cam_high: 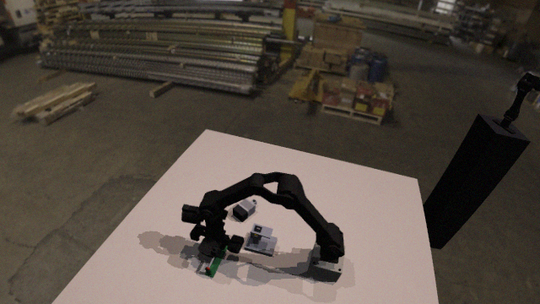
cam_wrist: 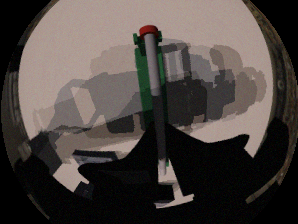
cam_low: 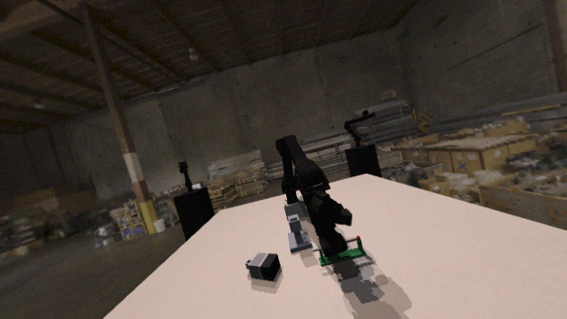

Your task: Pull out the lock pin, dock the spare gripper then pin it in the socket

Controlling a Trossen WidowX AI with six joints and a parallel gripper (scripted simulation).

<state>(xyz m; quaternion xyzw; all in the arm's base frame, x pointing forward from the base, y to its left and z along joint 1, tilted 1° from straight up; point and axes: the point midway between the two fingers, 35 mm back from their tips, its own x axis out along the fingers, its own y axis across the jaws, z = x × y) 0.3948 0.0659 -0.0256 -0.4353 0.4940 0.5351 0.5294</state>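
The green cradle lies 2 cm to the left of my gripper tip. From my gripper tip the other things lie so: grey mount: 13 cm behind, 9 cm to the right, 3 cm above; spare gripper: 3 cm behind, 23 cm to the right.
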